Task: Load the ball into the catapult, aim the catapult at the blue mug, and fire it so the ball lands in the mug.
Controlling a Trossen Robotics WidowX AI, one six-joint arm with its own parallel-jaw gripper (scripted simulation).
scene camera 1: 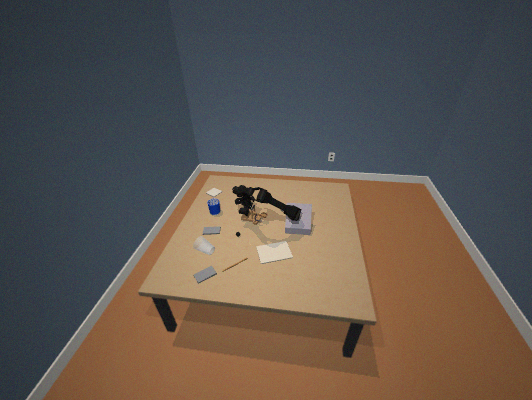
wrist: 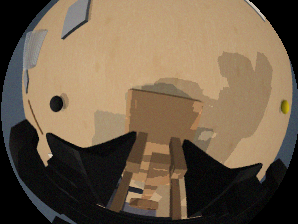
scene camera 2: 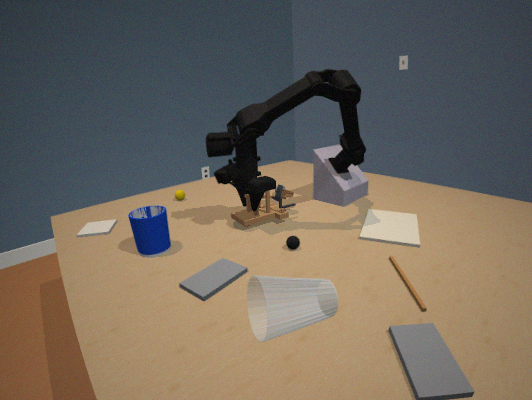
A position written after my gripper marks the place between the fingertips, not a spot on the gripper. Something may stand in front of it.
In view: my gripper [scene camera 2: 249,208], a wooden catapult [scene camera 2: 247,217], a blue mug [scene camera 2: 149,224] and a white sheet [scene camera 2: 398,228].
The wooden catapult also shows in the wrist view [wrist: 162,122]. My gripper shows as well in the wrist view [wrist: 159,140]. The wrist view misses the blue mug: it is out of frame.
